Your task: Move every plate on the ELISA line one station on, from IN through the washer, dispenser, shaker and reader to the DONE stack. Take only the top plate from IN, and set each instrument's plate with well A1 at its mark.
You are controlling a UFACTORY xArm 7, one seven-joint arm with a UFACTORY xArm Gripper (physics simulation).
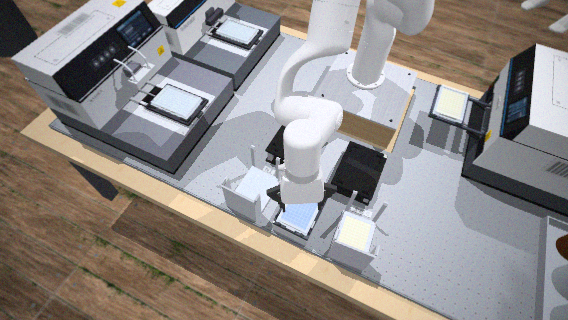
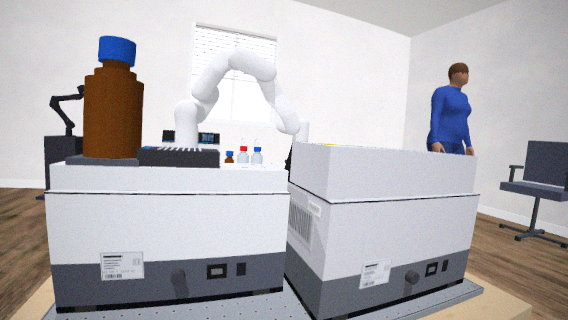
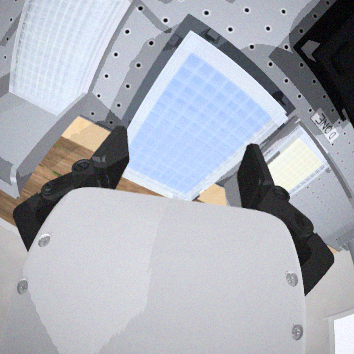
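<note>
My gripper is open and empty, just above the blue-welled plate, its fingers towards the two sides. That plate lies flat in a low dark nest. A pale plate sits in the IN rack on one side. A yellow-welled plate sits in the DONE rack on the other. A pale plate is on the washer's carrier, another pale plate on the rear-left instrument's carrier, and a yellow plate on the right instrument's carrier. A1 marks are unreadable.
A black block stands behind the DONE rack; another black block is partly hidden by the arm. The washer stands at left, an instrument at right. Rack posts rise near the gripper. The wooden table edge runs along the front.
</note>
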